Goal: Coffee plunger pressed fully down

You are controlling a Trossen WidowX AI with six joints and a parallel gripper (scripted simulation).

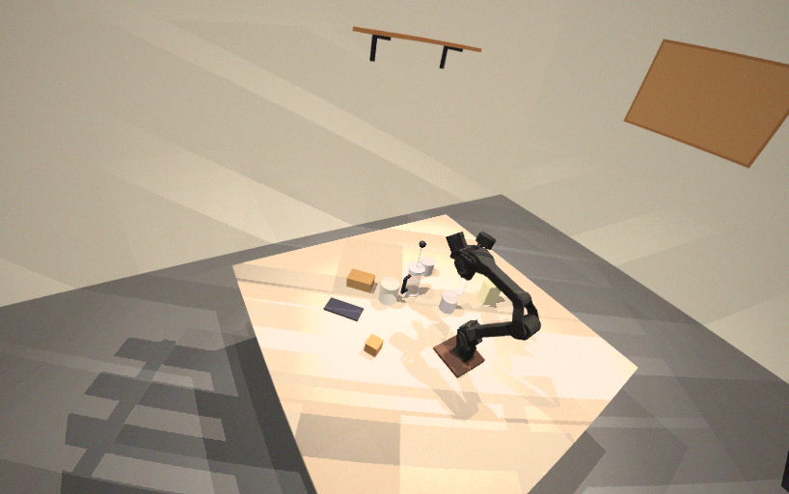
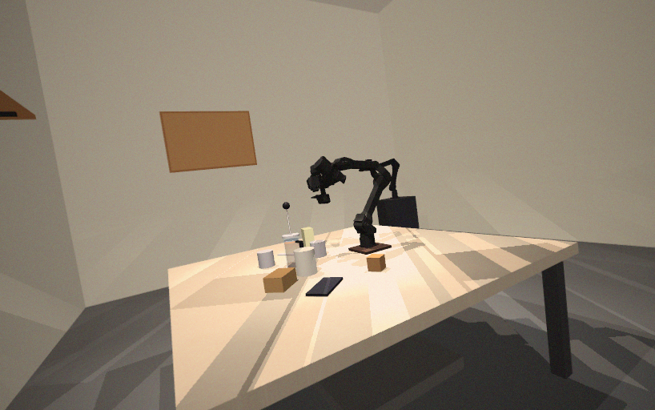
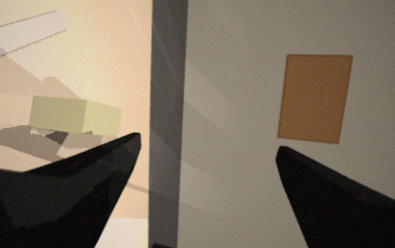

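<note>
The coffee press is 18 cm below my gripper tip, 18 cm ahead of it and 17 cm to the left of it. From my gripper tip the other things lie so: small orange cube (46 cm to the left, 29 cm below, 2 cm behind); then dark flat slab (48 cm to the left, 31 cm below, 20 cm ahead); then orange box (35 cm to the left, 31 cm ahead, 29 cm below).
</note>
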